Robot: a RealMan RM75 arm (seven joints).
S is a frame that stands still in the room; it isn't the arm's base.
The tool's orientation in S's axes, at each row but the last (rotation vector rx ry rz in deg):
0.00, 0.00, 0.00
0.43, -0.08, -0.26
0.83, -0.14, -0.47
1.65, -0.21, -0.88
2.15, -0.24, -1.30
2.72, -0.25, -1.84
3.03, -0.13, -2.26
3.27, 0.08, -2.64
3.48, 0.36, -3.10
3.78, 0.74, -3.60
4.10, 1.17, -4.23
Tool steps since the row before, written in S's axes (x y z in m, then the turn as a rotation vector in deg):
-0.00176, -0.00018, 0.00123, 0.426, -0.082, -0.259
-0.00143, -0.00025, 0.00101, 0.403, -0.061, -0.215
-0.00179, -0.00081, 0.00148, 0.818, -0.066, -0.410
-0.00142, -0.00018, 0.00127, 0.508, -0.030, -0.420
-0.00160, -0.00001, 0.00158, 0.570, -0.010, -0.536
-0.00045, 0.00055, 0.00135, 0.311, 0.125, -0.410
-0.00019, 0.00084, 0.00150, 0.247, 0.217, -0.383
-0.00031, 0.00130, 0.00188, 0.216, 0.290, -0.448
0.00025, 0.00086, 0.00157, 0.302, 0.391, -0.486
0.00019, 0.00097, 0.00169, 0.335, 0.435, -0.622
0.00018, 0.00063, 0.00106, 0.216, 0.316, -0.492
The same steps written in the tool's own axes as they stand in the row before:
-0.00176, -0.00018, 0.00123, 0.426, -0.082, -0.259
-0.00143, -0.00025, 0.00101, 0.403, -0.061, -0.215
-0.00178, -0.00080, 0.00150, 0.818, -0.065, -0.411
-0.00141, -0.00017, 0.00128, 0.507, -0.034, -0.421
-0.00159, 0.00001, 0.00159, 0.568, -0.017, -0.538
-0.00046, 0.00060, 0.00132, 0.305, 0.115, -0.417
-0.00022, 0.00091, 0.00145, 0.238, 0.206, -0.395
-0.00037, 0.00139, 0.00180, 0.204, 0.274, -0.464
0.00019, 0.00097, 0.00152, 0.284, 0.377, -0.507
0.00010, 0.00109, 0.00162, 0.317, 0.414, -0.646
0.00011, 0.00071, 0.00101, 0.204, 0.296, -0.510

